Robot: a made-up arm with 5 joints.
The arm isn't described. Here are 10 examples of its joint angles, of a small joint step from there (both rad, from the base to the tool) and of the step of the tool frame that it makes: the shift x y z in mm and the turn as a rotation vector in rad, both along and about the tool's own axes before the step.
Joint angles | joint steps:
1: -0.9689 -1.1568 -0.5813 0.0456 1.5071 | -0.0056 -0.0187 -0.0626 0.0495 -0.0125
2: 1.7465 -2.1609 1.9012 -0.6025 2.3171 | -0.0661 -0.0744 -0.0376 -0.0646 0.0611
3: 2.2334 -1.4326 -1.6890 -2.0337 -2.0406 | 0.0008 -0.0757 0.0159 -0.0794 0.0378
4: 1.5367 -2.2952 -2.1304 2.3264 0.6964 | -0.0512 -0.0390 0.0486 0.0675 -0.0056
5: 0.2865 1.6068 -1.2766 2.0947 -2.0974 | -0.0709 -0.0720 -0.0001 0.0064 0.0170
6: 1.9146 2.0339 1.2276 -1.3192 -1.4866 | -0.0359 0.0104 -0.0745 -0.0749 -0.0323
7: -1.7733 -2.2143 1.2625 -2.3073 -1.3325 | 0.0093 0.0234 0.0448 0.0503 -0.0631
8: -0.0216 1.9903 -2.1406 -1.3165 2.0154 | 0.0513 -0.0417 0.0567 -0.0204 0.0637
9: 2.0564 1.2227 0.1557 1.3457 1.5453 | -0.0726 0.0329 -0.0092 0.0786 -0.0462
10: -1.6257 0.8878 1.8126 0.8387 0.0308 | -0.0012 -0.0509 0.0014 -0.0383 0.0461
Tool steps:
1: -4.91 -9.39 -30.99 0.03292 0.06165 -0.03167
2: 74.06 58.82 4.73 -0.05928 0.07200 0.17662
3: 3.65 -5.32 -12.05 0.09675 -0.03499 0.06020
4: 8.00 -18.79 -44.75 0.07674 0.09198 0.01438
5: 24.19 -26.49 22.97 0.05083 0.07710 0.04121
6: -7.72 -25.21 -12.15 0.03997 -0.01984 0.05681
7: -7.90 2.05 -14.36 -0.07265 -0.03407 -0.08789
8: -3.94 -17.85 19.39 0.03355 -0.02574 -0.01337
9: 13.95 -18.02 -29.83 0.11840 0.06502 -0.02030
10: -8.72 18.19 -6.33 -0.03578 -0.02330 0.08126
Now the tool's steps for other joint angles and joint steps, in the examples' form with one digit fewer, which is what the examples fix.
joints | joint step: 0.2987 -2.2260 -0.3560 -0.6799 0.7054 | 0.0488 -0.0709 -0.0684 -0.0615 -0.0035
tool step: -12.5 15.3 12.6 -0.1091 -0.0928 0.0268
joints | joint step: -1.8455 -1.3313 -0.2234 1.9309 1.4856 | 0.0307 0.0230 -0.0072 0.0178 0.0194
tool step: -3.3 -6.4 -7.8 0.0314 0.0290 -0.0067
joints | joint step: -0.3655 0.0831 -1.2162 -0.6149 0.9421 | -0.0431 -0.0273 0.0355 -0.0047 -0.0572
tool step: 1.2 -20.4 16.8 0.0167 -0.0502 -0.1225
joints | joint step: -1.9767 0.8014 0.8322 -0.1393 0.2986 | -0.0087 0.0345 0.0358 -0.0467 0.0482
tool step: 8.5 -6.3 10.4 0.0297 -0.0301 0.0200
